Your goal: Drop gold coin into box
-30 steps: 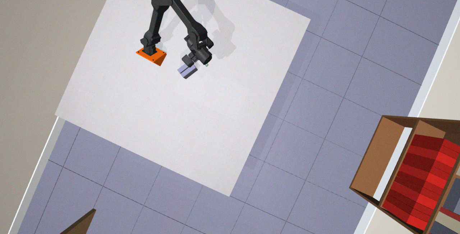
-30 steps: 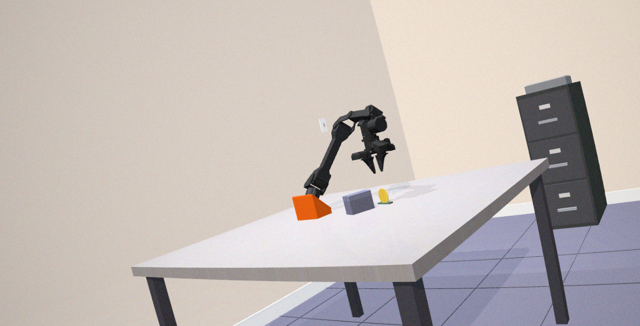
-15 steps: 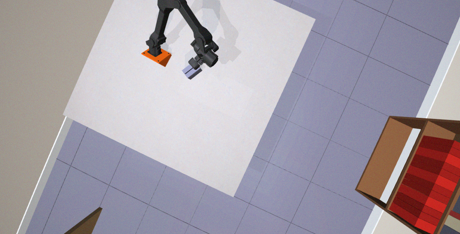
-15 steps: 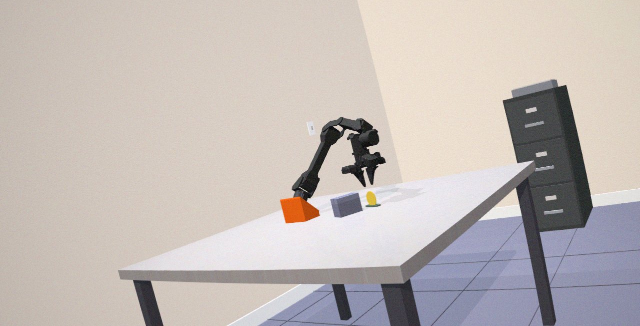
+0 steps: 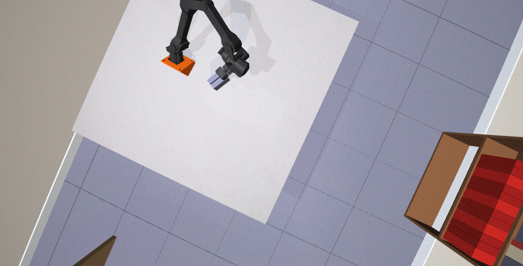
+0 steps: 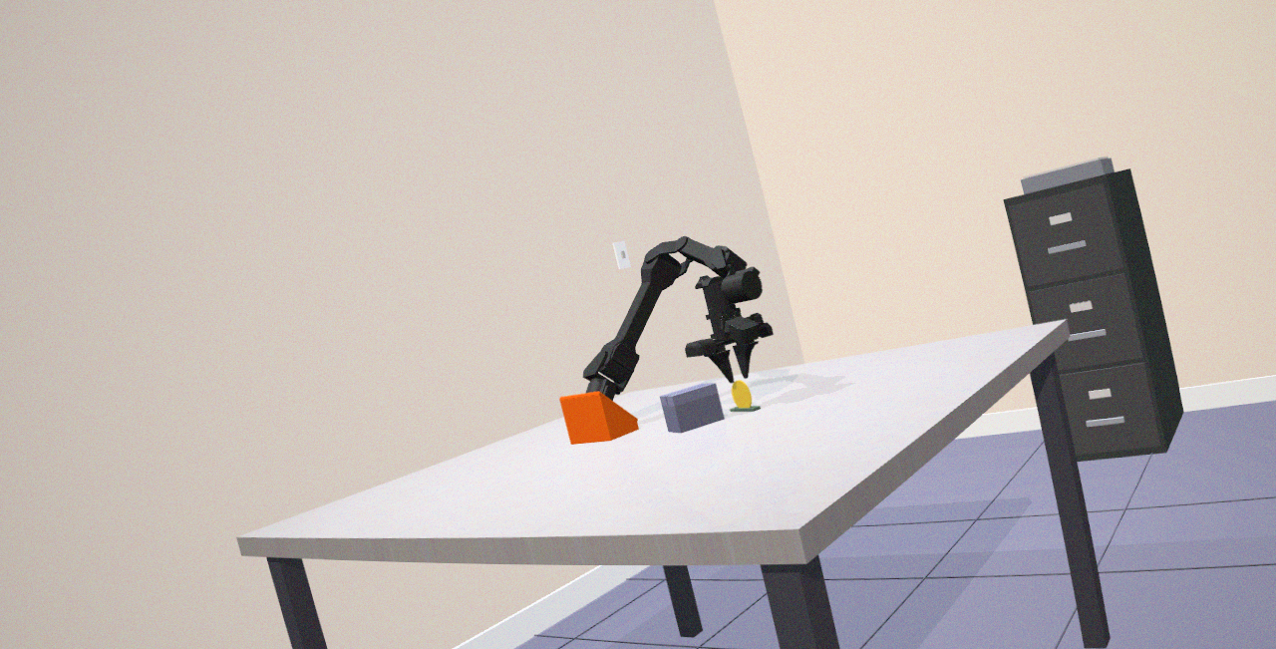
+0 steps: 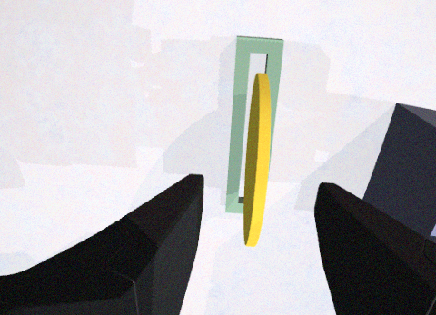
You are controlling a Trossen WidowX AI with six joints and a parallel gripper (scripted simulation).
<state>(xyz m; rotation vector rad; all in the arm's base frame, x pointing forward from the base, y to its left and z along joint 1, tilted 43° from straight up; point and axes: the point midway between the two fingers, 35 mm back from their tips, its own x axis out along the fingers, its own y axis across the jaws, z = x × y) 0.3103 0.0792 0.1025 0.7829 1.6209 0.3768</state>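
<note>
The gold coin lies 30 mm below my gripper tip.
</note>
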